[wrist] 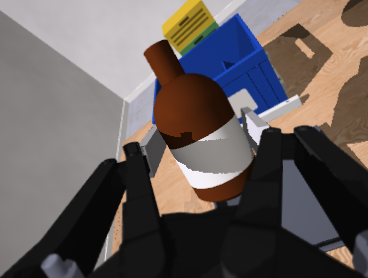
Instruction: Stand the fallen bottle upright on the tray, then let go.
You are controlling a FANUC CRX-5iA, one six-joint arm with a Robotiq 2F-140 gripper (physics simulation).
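Observation:
A brown bottle with a white label is held between the two finger pads of my gripper, which is shut on it around the label. In the wrist view its neck points to the upper left and its base is toward the gripper's palm. The grey tray shows in part at the lower right, behind the right finger. The rest of the tray is hidden by the gripper. I cannot tell how high the bottle is above the tray.
A blue crate stands behind the bottle at the top, with a yellow and green box at its far side. A white bar lies along the crate's near side. Grey walls rise at the left. Dark shadows fall on the wooden surface at the upper right.

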